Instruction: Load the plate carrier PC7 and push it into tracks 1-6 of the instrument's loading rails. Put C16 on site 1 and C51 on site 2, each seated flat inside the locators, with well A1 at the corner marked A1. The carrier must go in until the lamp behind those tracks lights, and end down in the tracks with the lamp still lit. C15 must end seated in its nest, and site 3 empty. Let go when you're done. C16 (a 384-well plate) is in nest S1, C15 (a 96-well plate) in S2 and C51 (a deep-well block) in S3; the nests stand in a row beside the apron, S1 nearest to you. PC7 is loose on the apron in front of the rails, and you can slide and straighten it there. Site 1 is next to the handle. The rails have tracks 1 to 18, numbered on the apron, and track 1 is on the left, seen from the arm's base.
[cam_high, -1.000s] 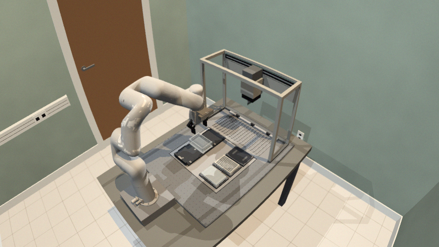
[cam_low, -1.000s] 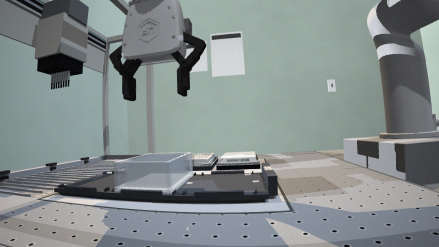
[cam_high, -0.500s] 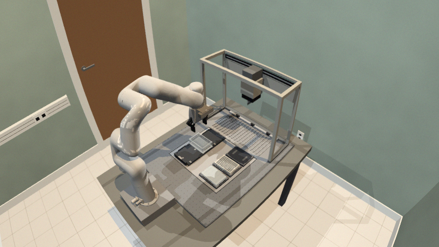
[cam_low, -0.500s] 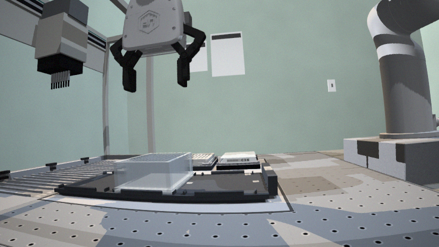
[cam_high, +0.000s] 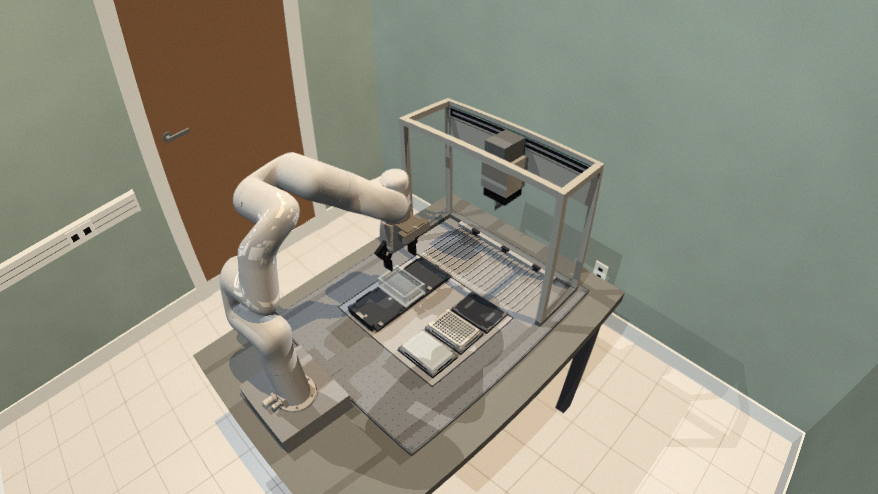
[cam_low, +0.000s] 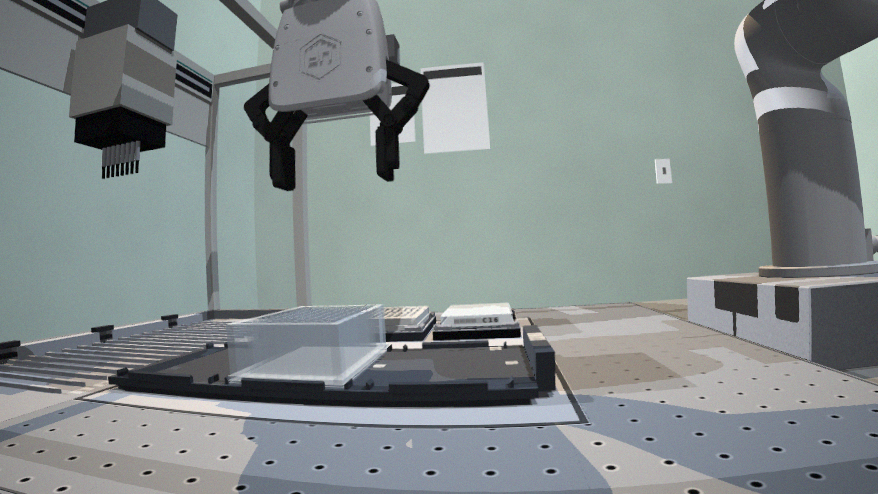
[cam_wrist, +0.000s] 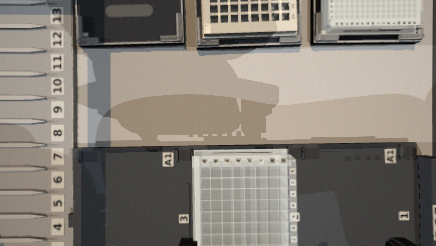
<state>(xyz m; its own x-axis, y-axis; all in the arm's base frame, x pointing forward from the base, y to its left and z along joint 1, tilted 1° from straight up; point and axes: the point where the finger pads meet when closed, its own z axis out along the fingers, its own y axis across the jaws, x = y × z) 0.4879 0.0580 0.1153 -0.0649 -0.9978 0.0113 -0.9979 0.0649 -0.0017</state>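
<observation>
My hand is 20 cm to the left of the 384-well plate C16, 15 cm above it and 12 cm past it. The rest, counted from my hand: nest S3: 22 cm to the right, 16 cm below, 10 cm ahead; carrier PC7: 15 cm below, 2 cm to the left, 1 cm ahead; nest S1: 20 cm to the right, 16 cm below, 12 cm behind.
</observation>
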